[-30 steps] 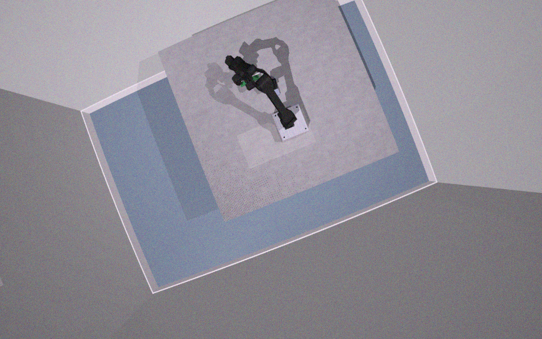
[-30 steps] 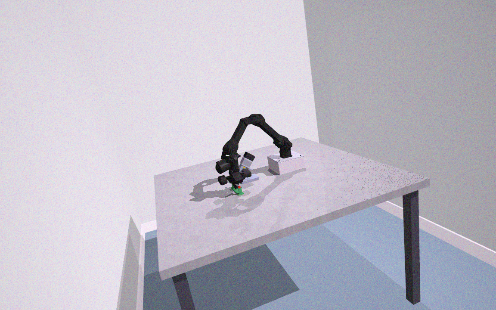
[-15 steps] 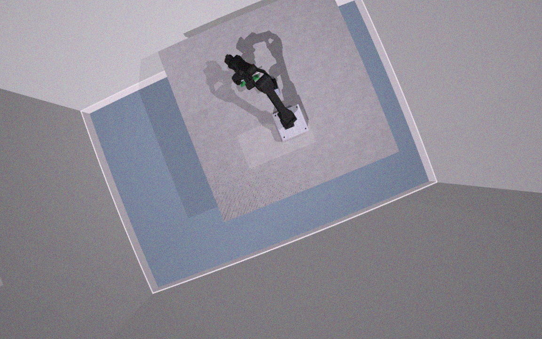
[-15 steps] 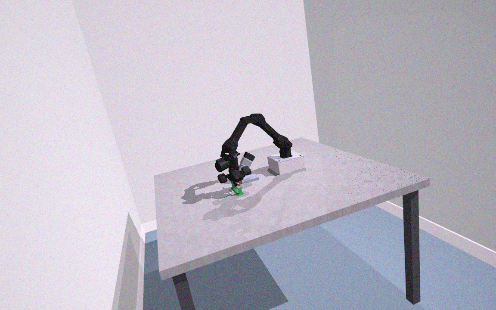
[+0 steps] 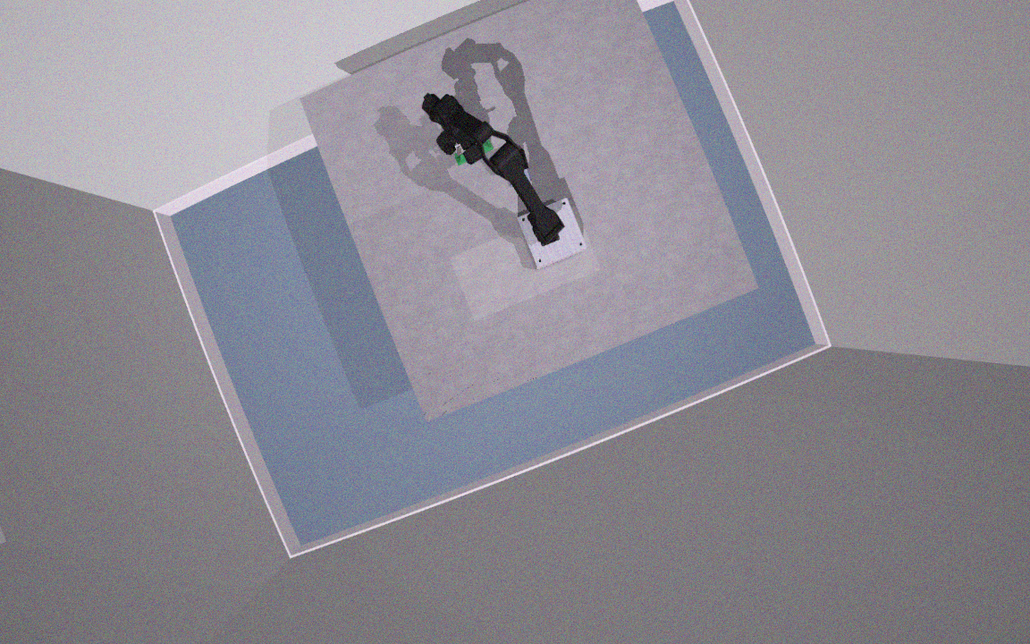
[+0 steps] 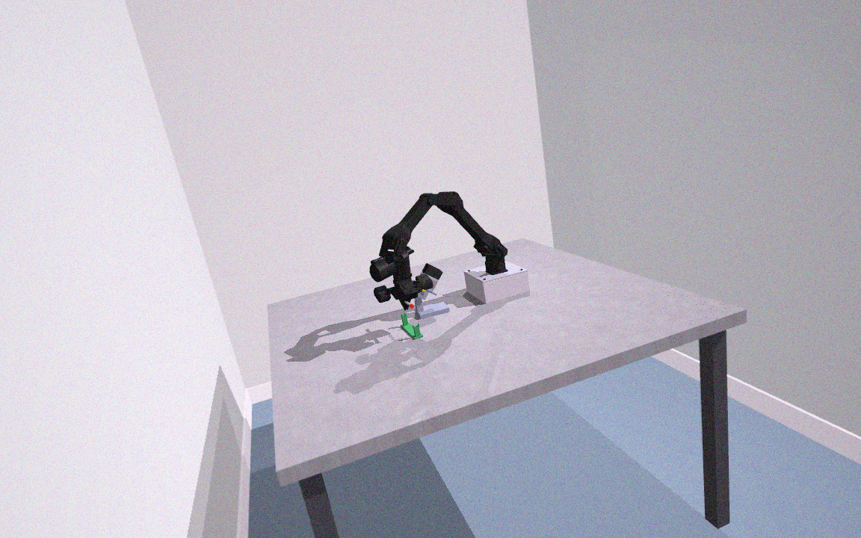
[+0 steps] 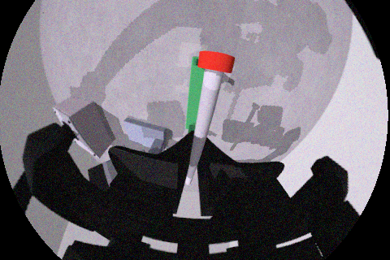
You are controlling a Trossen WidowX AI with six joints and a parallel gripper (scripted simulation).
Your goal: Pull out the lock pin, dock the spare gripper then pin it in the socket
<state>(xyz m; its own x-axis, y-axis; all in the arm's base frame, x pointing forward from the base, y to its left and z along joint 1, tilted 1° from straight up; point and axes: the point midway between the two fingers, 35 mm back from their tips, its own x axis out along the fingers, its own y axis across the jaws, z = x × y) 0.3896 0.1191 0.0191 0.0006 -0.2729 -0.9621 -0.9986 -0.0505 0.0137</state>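
The green cradle is 50 mm below my gripper tip and 10 mm to the left of it. Also, from my gripper tip: grey mount 110 mm to the right, 100 mm behind, 20 mm below; spare gripper 120 mm behind, 110 mm to the right, 40 mm above.
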